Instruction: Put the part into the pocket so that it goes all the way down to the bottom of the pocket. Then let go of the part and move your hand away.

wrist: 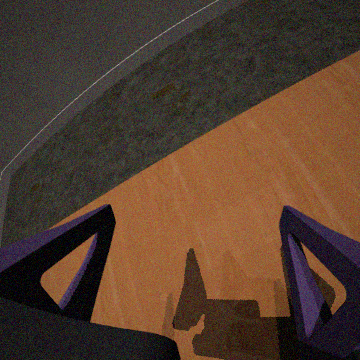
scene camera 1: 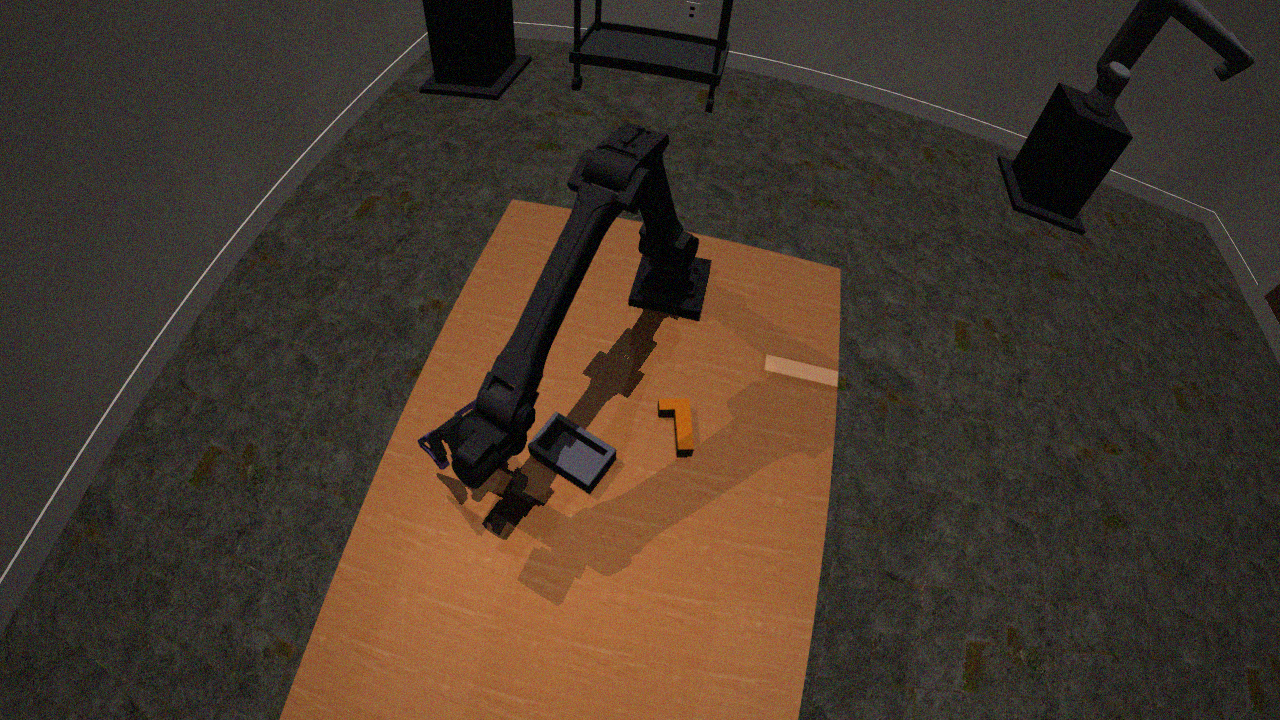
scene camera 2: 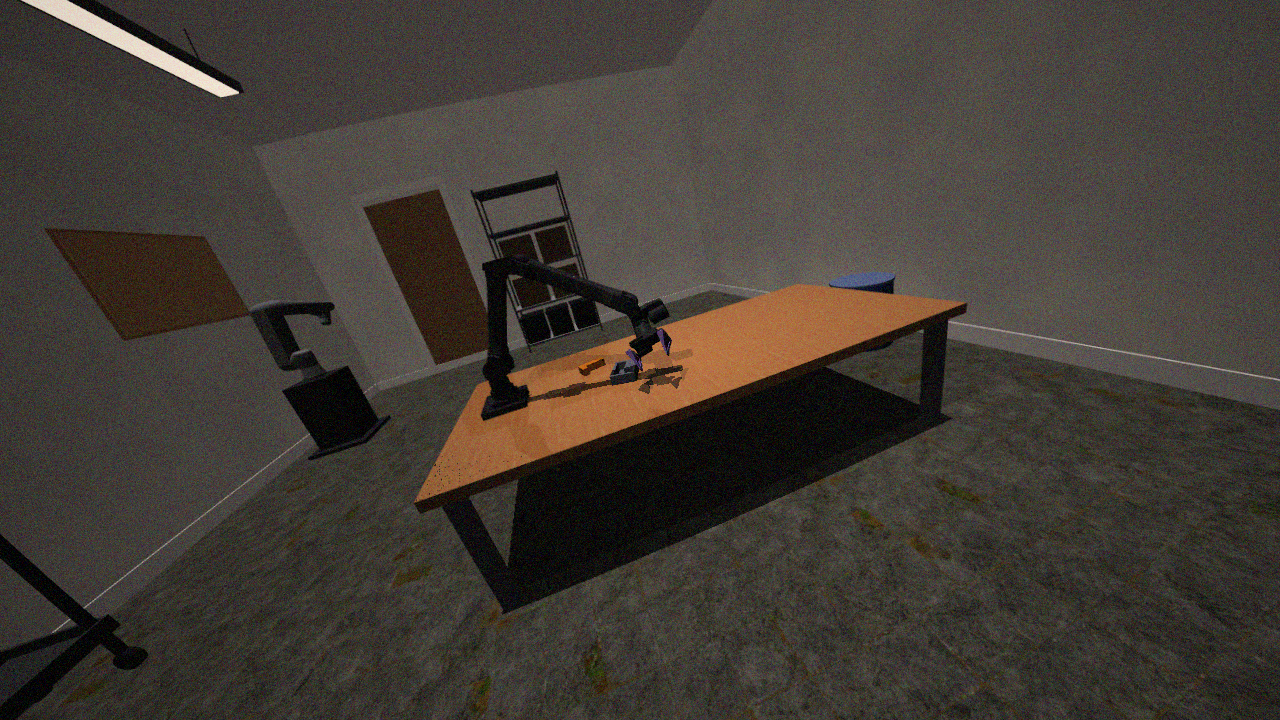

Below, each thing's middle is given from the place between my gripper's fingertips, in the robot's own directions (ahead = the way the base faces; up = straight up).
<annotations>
The pocket [scene camera 1: 570, 450] is 7 cm behind my hand, 23 cm to the left of it and 8 cm below it. From my hand the other things lie so: orange L-shaped part [scene camera 1: 679, 409] 18 cm behind, 40 cm to the left, 9 cm below.
</annotations>
